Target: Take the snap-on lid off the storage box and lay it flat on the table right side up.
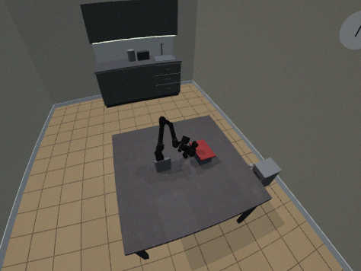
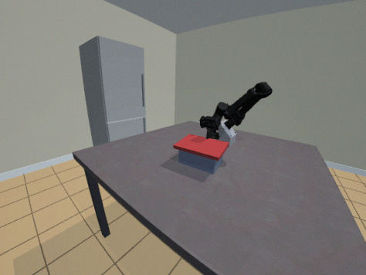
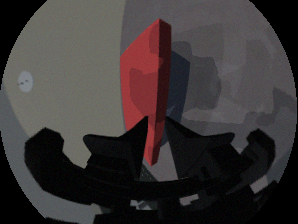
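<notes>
Right now the lid is 8 cm ahead of my gripper tip. The rest, counted from my gripper tip: blue-grey storage box (7 cm ahead, 6 cm below).
</notes>
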